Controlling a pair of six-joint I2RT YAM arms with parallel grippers.
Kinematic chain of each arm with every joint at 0, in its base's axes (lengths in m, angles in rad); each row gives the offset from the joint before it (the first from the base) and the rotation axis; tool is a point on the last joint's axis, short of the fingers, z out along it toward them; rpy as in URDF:
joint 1: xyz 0 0 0.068 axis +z
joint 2: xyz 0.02 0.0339 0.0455 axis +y
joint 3: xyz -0.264 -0.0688 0 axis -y
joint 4: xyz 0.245 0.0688 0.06 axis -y
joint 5: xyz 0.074 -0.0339 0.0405 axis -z
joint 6: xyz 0.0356 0 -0.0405 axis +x
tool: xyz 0 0 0 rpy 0 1.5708 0
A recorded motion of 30 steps. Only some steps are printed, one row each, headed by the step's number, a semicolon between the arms.
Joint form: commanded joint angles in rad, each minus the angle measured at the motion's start. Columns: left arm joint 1, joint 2, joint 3, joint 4, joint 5, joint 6; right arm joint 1, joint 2, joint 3, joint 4, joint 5, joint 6.
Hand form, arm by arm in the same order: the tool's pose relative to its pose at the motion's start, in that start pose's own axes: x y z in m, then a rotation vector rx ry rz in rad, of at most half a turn. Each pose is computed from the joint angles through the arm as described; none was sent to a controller.
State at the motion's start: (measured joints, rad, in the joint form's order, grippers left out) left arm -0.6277 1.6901 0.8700 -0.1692 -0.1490 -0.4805; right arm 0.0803 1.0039 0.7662 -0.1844 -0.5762 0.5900
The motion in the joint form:
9: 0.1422 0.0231 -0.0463 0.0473 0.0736 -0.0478; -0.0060 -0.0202 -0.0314 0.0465 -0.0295 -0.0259
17: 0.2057 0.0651 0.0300 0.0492 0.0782 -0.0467; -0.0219 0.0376 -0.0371 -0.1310 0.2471 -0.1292
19: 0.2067 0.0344 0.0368 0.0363 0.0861 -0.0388; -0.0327 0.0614 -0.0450 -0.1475 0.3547 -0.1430
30: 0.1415 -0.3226 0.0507 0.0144 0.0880 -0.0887; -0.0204 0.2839 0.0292 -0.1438 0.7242 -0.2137
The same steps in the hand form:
9: -0.0036 0.0438 0.0149 -0.0200 0.0293 -0.1642; 0.0033 -0.0012 -0.0022 -0.0368 -0.0126 -0.0436
17: -0.0291 0.0563 0.0206 -0.0340 -0.0133 -0.2182; 0.0155 -0.0328 0.0051 0.3199 0.0233 -0.0279
19: -0.0346 0.0550 0.0115 -0.0175 -0.0327 -0.2123; 0.0173 -0.0443 0.0069 0.4438 0.0099 -0.0256
30: -0.0638 0.0287 -0.0987 0.1766 -0.3306 -0.2293; 0.0060 -0.0769 0.0380 0.8313 0.0108 -0.1027

